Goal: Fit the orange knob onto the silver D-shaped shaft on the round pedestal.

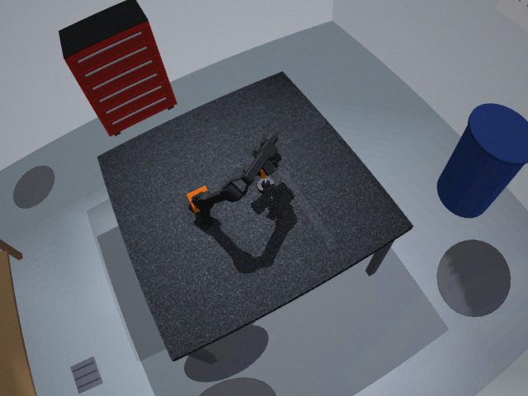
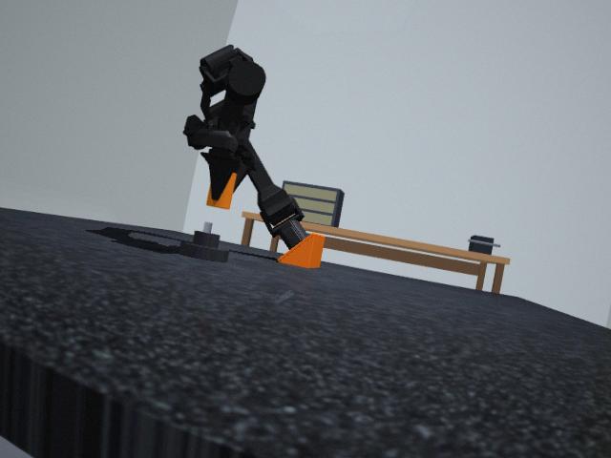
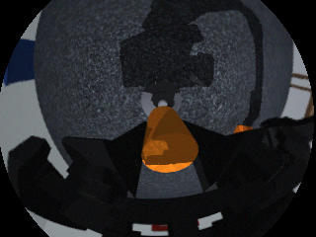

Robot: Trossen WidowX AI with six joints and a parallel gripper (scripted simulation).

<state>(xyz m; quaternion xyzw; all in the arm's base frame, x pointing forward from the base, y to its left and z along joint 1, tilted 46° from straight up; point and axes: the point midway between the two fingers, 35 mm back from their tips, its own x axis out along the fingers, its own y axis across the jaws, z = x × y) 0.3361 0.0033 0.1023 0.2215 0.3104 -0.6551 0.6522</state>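
The round black pedestal lies 70 mm below my gripper tip and 10 mm to the right of it. Also, from my gripper tip: orange knob 30 mm above.
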